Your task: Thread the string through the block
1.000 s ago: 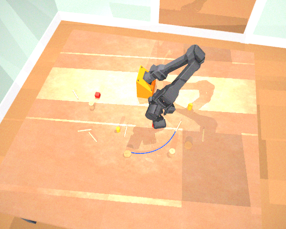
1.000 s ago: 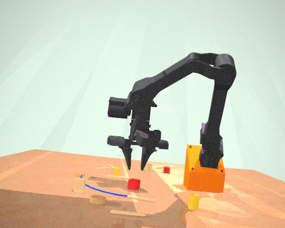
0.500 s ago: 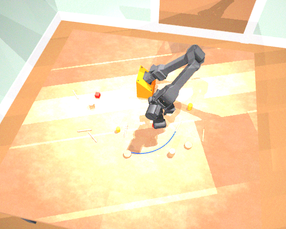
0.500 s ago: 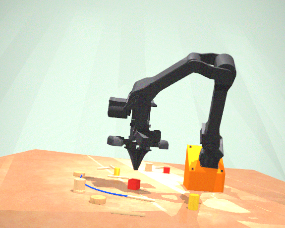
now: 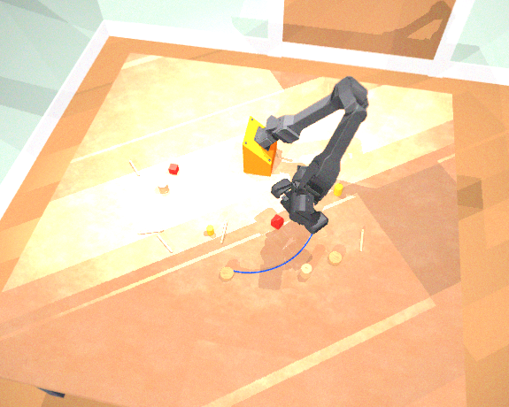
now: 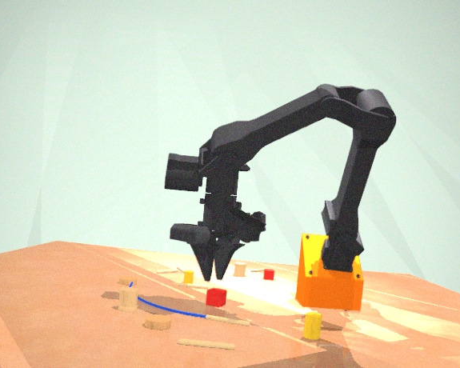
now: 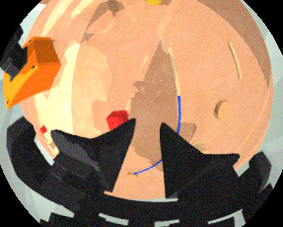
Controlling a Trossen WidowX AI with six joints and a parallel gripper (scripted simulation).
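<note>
Right now the thin wooden stick is 2 cm behind my gripper tip, 6 cm to the left of it and 5 cm below it. The rest, counted from my gripper tip: red cube 1 cm behind, 6 cm to the right, 4 cm below; loose stick 2 cm behind, 20 cm to the left, 5 cm below; round wooden button 20 cm ahead, 16 cm to the right, 5 cm below.
</note>
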